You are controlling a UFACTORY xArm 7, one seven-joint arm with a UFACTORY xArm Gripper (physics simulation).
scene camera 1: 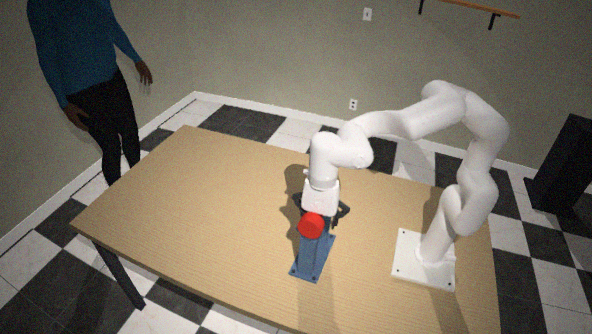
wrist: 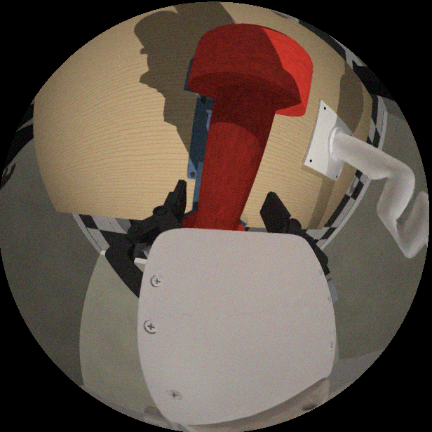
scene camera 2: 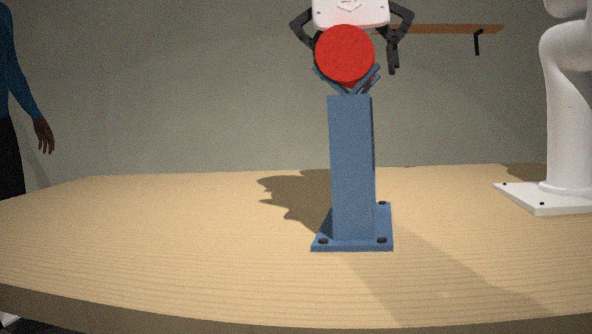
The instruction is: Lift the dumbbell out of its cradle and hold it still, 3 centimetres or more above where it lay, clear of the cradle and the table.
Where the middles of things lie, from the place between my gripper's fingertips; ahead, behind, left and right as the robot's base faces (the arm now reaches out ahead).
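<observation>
The red dumbbell (scene camera 2: 345,53) is 3 cm to the right of my hand, 1 cm ahead of it and 2 cm above it. Going by their middles, the dumbbell is the nearest to my hand of the things named here, and I also see the blue cradle (scene camera 2: 355,222). Counted from my hand, the cradle is 1 cm ahead, 3 cm to the right and 10 cm below.
</observation>
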